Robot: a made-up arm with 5 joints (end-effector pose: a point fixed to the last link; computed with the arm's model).
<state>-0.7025 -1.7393 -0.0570 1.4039 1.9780</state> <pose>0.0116 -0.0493 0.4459 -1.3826 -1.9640 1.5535</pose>
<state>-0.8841 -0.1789 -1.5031 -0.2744 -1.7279</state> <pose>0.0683 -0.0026 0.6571 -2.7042 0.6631 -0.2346</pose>
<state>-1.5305 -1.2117 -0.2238 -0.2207 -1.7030</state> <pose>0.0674 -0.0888 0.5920 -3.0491 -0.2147 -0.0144</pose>
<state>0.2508 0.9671 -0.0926 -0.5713 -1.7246</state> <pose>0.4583 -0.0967 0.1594 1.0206 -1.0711 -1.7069</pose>
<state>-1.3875 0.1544 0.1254 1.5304 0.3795</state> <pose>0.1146 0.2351 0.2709 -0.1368 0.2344 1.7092</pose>
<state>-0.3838 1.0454 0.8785 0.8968 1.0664</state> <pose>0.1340 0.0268 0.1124 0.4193 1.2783 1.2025</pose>
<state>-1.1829 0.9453 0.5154 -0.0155 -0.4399</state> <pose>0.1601 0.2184 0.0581 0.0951 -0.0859 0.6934</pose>
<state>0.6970 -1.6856 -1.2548 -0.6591 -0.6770</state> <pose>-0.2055 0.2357 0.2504 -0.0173 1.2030 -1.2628</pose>
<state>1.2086 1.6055 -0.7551 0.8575 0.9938</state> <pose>0.1814 -0.2804 -0.0098 0.1211 0.0652 -0.2631</pose>
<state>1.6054 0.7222 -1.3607 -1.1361 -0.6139</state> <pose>0.0651 -0.2853 0.5324 1.3817 2.7106 -0.2819</pose>
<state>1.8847 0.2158 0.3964 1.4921 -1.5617</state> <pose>0.0126 -0.1925 0.2293 -0.1024 -0.7421 2.6987</pose>
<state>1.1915 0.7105 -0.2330 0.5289 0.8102</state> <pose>0.2134 -0.3467 0.1955 -0.4712 -0.3184 -0.4184</pose>
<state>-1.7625 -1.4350 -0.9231 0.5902 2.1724</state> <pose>0.1183 -0.2438 0.5075 -0.5491 -3.0073 -0.2815</pose>
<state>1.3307 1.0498 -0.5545 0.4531 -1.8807</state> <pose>0.1705 -0.3900 0.1445 -0.2739 0.8876 2.8828</pose>
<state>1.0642 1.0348 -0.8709 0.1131 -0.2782</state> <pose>0.2942 -0.3944 0.2478 -0.5009 -1.2967 -1.1793</pose>
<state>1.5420 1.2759 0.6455 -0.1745 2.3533</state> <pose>0.0792 -0.1468 0.0104 0.1693 -0.0623 0.7606</pose>
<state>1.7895 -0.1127 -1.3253 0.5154 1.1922</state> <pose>0.0451 -0.1347 0.6447 -2.5001 -0.2617 -0.2680</pose>
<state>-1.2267 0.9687 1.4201 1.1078 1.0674</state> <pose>0.0717 0.0024 0.2254 -0.2323 2.2258 1.4034</pose>
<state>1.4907 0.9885 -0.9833 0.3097 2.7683</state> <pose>0.1110 -0.4483 0.2767 -1.1435 0.6767 1.0552</pose>
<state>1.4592 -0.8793 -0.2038 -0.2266 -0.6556</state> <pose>0.0790 -0.0352 0.6145 -1.1054 -2.7880 -0.3476</pose>
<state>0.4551 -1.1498 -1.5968 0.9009 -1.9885</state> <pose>-0.1623 0.1174 0.4958 -2.1533 2.1292 -0.3970</pose>
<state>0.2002 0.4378 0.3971 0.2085 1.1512</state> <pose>0.3746 -0.0592 0.1817 -0.3306 -0.4337 0.8807</pose>
